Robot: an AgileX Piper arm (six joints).
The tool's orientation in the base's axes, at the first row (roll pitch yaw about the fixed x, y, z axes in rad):
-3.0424 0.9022 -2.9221
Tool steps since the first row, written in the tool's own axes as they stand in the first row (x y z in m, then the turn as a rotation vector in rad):
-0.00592 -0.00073 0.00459 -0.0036 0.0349 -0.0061
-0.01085 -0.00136 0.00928 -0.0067 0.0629 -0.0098
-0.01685 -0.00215 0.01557 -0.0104 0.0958 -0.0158
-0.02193 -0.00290 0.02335 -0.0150 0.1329 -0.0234
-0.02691 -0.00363 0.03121 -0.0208 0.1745 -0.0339
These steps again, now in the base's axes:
0.00728 0.00041 0.00186 -0.0075 0.0345 0.0044
0.01403 0.00080 0.00287 -0.0125 0.0623 0.0074
0.02270 0.00129 0.00375 -0.0196 0.0949 0.0120
0.03197 0.00181 0.00298 -0.0280 0.1316 0.0180
0.04125 0.00233 0.00209 -0.0386 0.1727 0.0265

